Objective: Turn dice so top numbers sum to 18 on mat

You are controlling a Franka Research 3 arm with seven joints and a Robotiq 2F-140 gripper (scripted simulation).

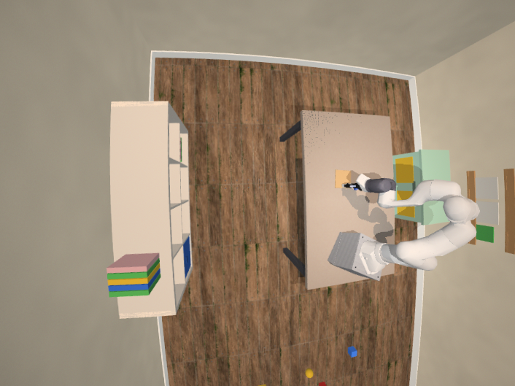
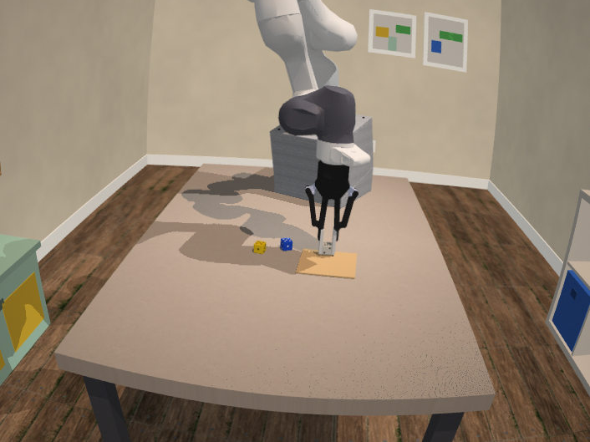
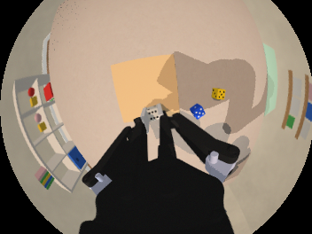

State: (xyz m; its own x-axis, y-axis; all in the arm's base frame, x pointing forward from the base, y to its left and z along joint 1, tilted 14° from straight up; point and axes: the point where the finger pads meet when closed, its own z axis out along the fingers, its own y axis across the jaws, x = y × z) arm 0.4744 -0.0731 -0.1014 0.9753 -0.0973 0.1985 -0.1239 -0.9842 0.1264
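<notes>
The white die lies 20 mm below my hand. Round my hand: blue die: 40 mm behind, 100 mm to the right, 30 mm below; yellow die: 20 mm behind, 170 mm to the right, 30 mm below; mat: 50 mm ahead, 40 mm below.
</notes>
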